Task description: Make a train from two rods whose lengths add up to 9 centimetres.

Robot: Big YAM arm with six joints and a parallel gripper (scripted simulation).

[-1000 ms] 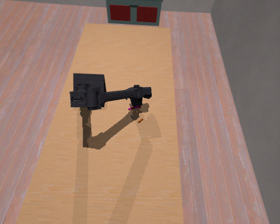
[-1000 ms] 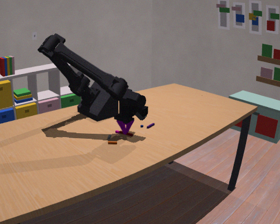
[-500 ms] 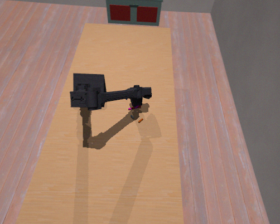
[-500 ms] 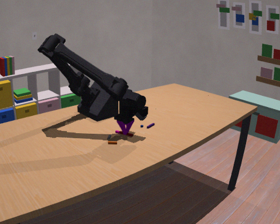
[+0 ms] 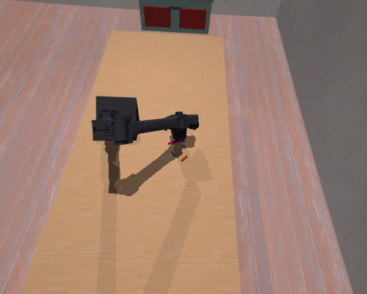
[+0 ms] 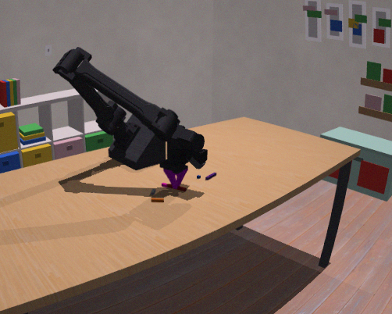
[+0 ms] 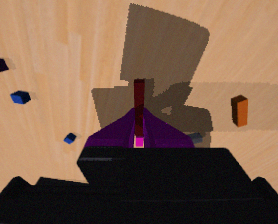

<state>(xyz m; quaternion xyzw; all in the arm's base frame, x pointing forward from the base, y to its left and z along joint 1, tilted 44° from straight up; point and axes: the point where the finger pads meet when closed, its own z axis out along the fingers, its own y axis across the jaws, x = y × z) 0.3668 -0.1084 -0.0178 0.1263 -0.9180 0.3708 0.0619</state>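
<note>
Right now the red rod is 10 mm below my hand. Round my hand: orange rod 30 mm ahead, 110 mm to the right, 10 mm below; magenta rod 40 mm behind, 10 mm to the right, 10 mm below; grey rod 20 mm behind, 80 mm to the right, 10 mm below.
</note>
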